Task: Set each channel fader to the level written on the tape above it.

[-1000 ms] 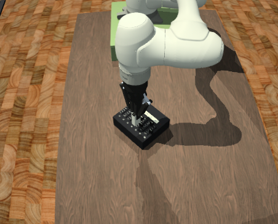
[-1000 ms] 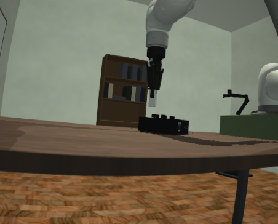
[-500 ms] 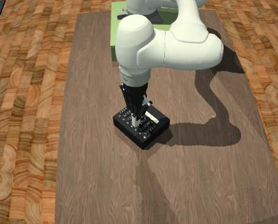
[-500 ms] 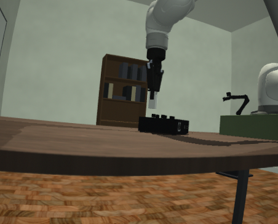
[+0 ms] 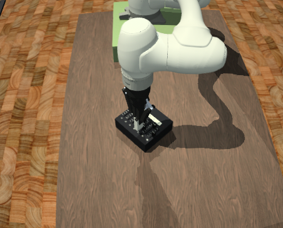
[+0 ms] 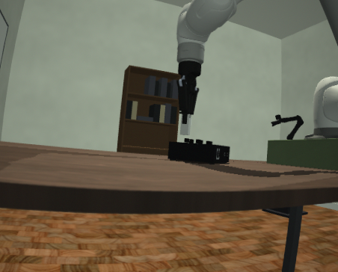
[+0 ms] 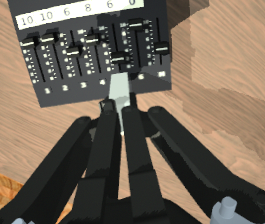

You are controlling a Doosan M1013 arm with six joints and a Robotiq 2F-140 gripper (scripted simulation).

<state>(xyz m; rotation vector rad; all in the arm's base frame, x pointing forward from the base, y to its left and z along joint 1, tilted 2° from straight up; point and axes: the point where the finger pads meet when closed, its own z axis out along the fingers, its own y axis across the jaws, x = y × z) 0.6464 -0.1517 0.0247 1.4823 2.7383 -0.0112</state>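
Right now my hand is 20 mm short of the master fader, 50 mm to the right of it and 50 mm above it.
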